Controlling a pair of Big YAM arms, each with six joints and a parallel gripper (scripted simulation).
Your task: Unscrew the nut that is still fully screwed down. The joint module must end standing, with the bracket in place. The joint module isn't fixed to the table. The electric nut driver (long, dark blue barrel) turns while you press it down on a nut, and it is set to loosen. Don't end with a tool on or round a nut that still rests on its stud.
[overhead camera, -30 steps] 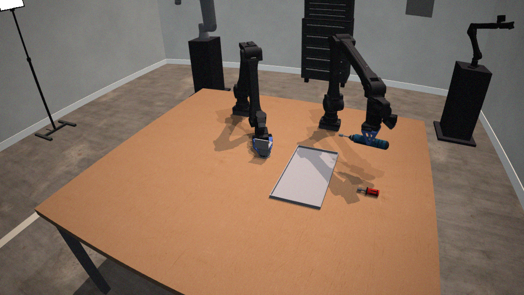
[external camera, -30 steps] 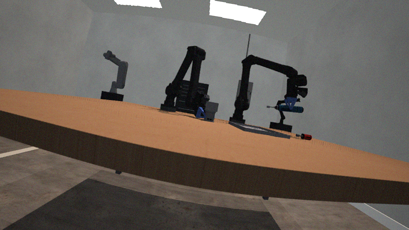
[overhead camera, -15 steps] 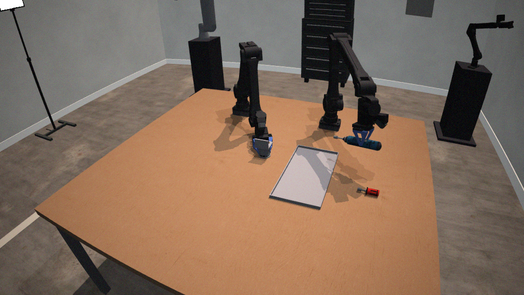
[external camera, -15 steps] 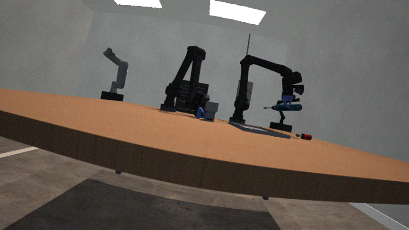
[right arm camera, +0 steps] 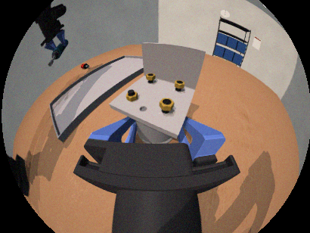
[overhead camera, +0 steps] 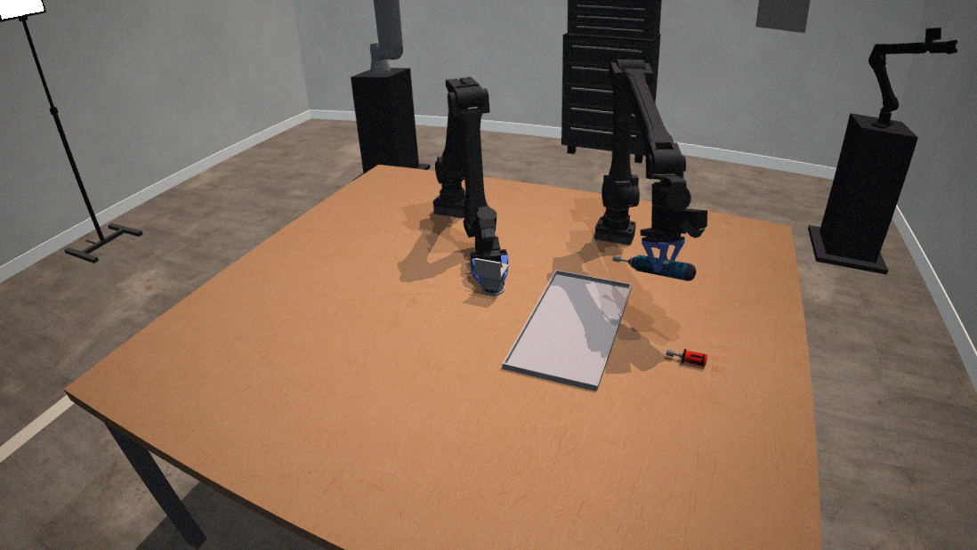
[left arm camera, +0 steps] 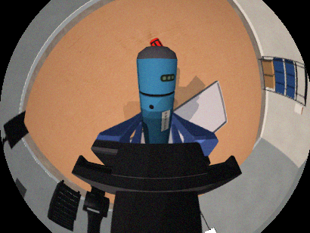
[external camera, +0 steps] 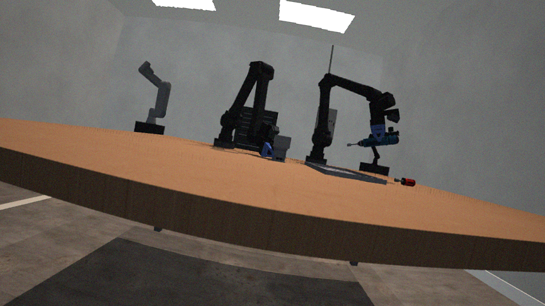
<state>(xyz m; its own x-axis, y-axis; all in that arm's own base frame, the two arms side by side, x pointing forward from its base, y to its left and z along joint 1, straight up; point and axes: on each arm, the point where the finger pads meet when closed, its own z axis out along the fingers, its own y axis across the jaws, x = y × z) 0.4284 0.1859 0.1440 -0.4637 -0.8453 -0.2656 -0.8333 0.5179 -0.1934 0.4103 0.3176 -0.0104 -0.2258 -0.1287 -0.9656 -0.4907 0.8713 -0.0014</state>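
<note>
The joint module is 1 cm above my right hand. The rest, counted from my right hand: flat grey tray: 25 cm to the left, 8 cm ahead, 2 cm below; then red-handled tool: 54 cm to the left, 13 cm ahead, 1 cm below; then grey bracket: 5 cm above.
</note>
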